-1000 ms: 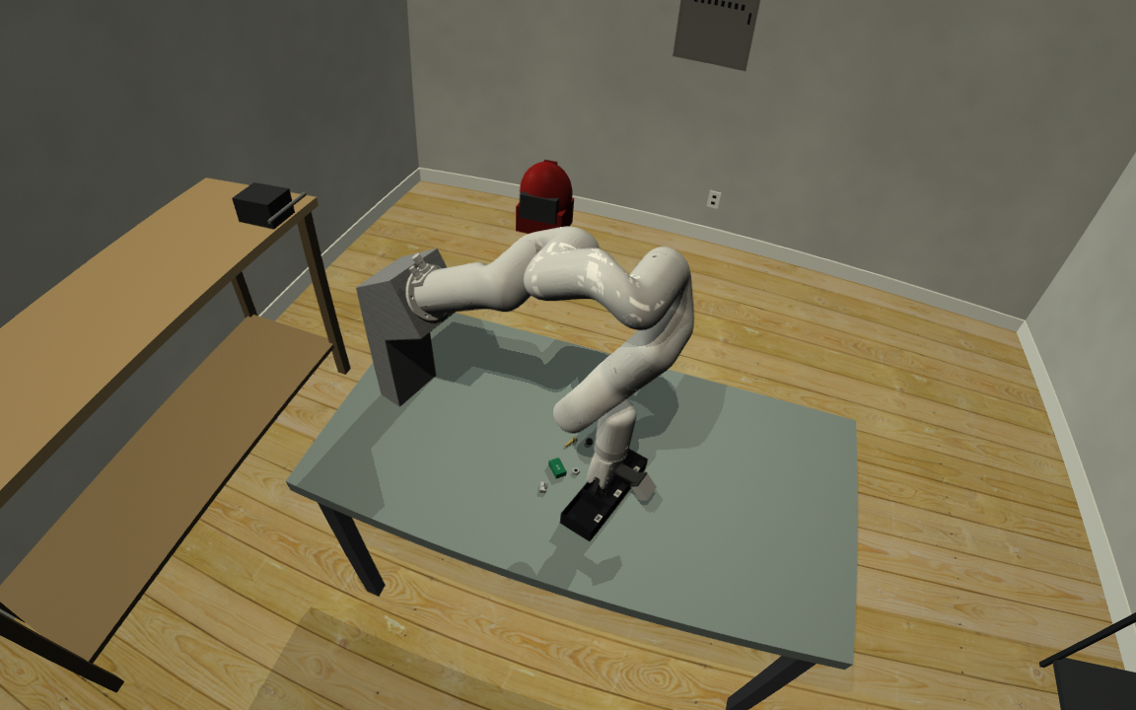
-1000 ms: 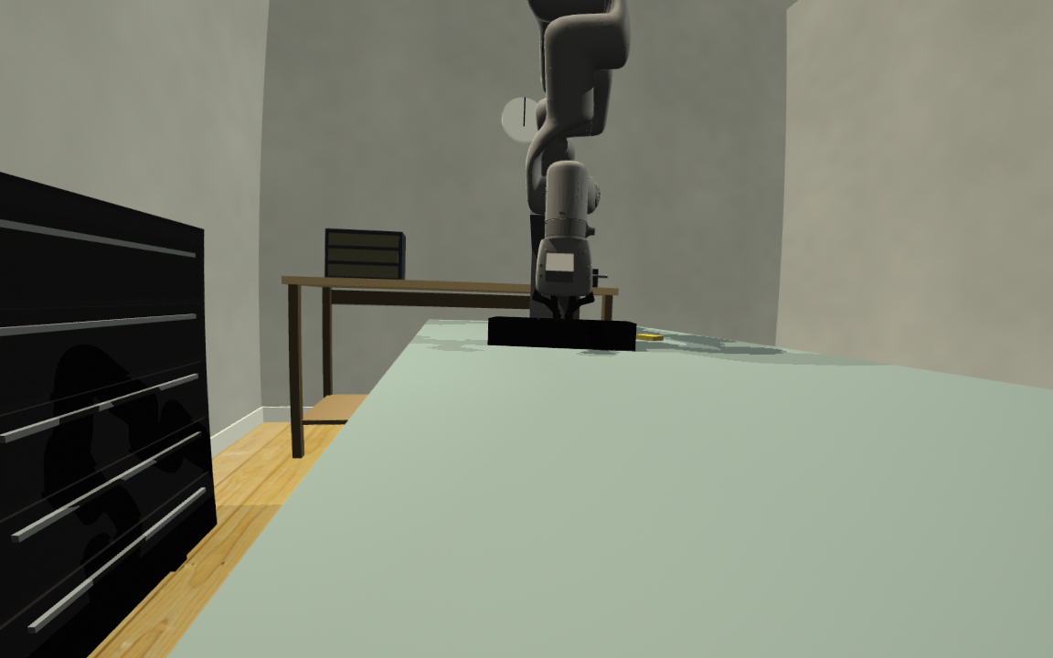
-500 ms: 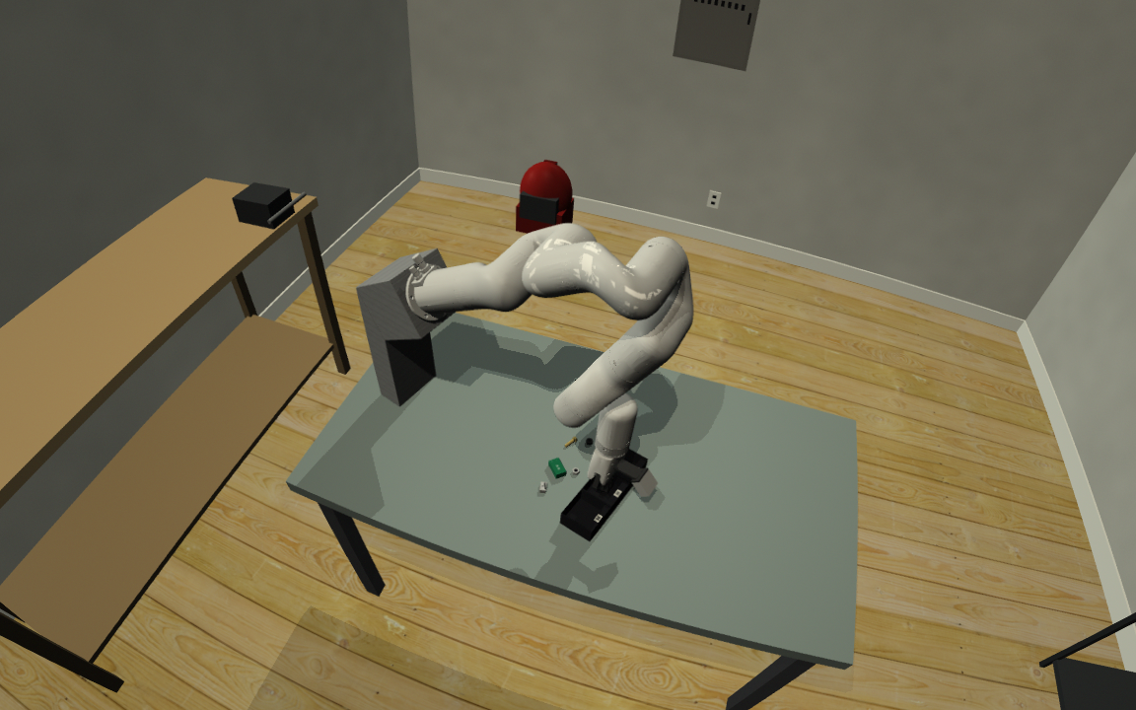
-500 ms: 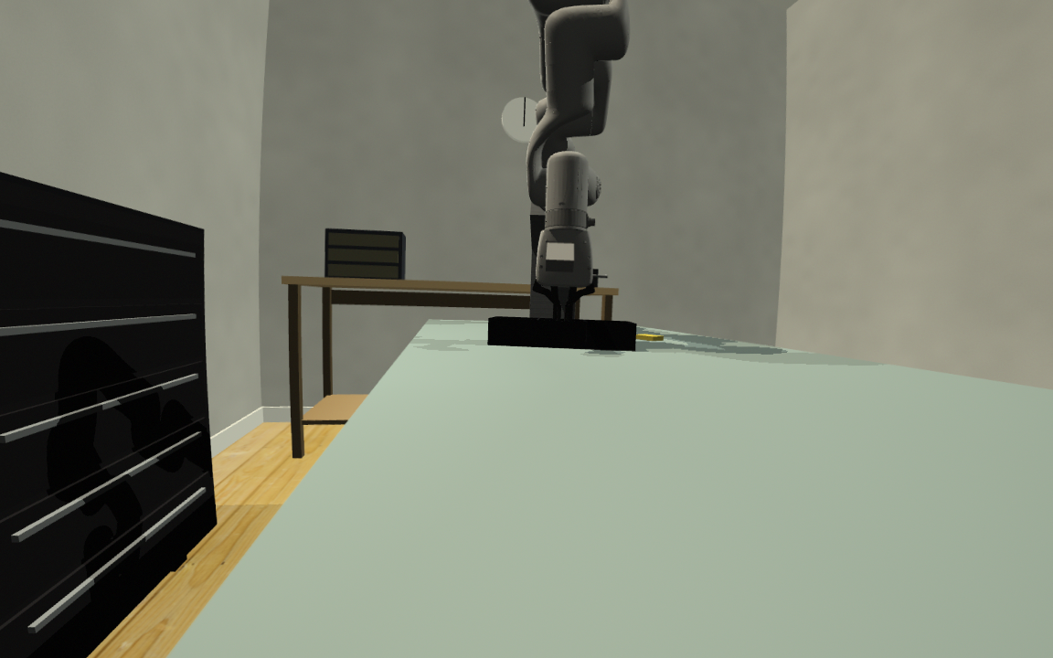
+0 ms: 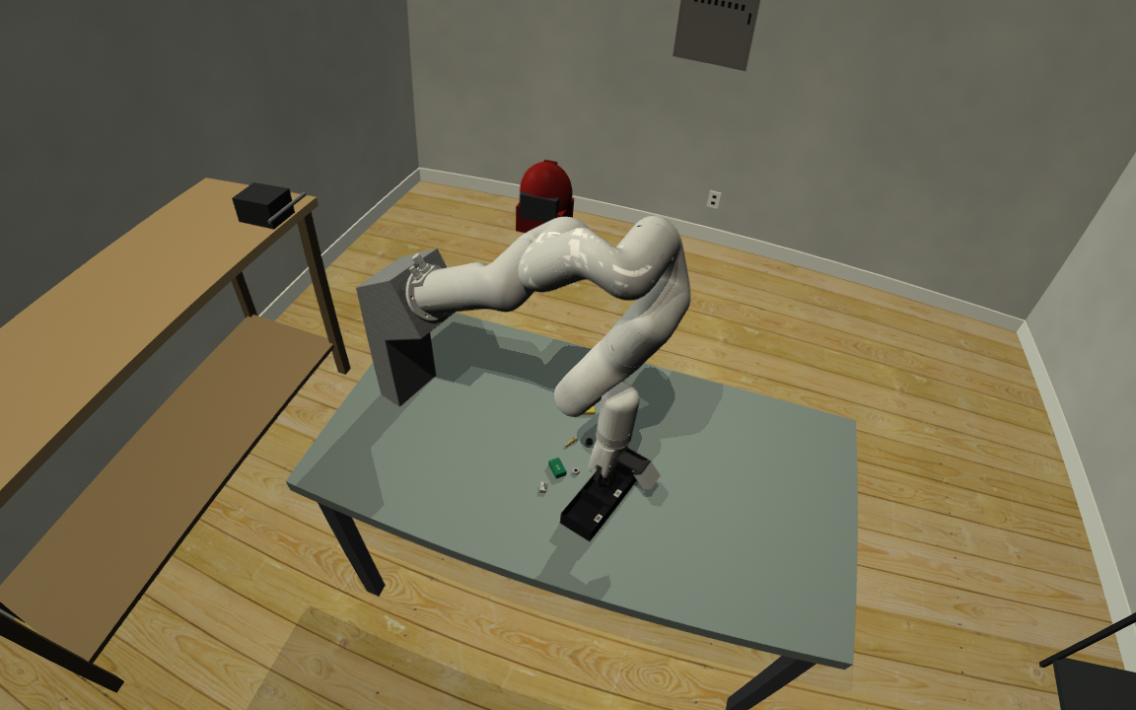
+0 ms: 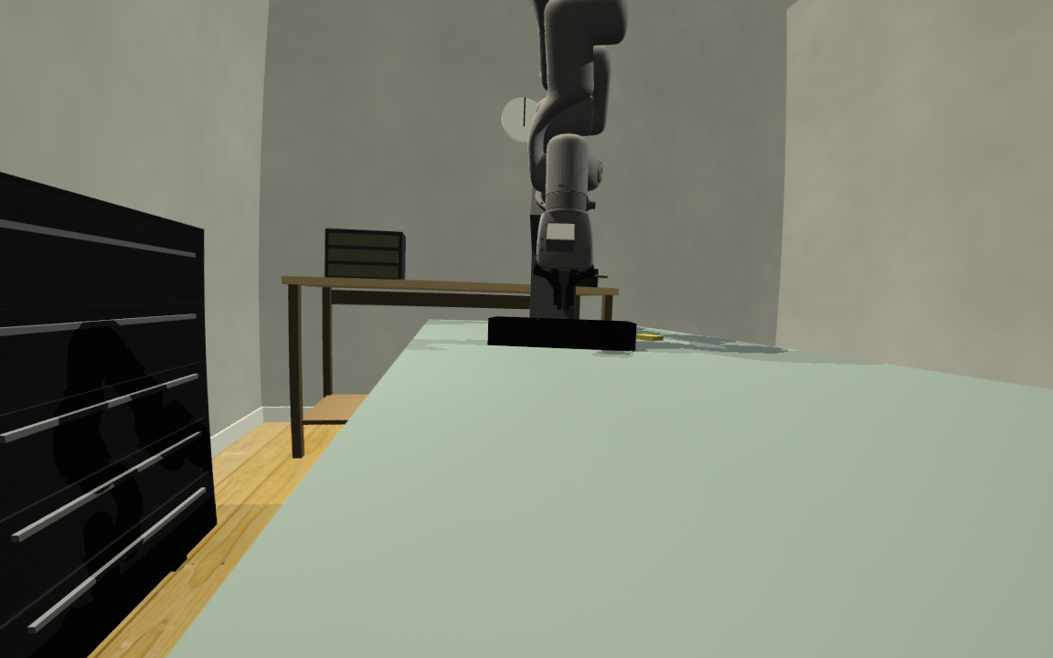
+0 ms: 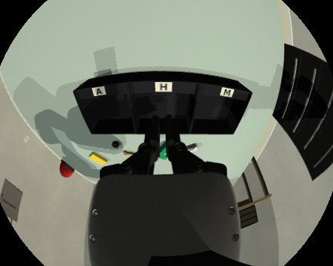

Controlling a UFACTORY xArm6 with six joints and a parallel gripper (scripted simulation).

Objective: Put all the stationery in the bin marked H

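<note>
The yellow block is 10 cm behind my hand, 25 cm to the left of it and 8 cm below it. Round my hand: green block: 13 cm behind, 5 cm to the left, 8 cm below; then bin rack: 1 cm ahead, 6 cm below; then white ring: 8 cm behind, 5 cm to the left, 8 cm below.
</note>
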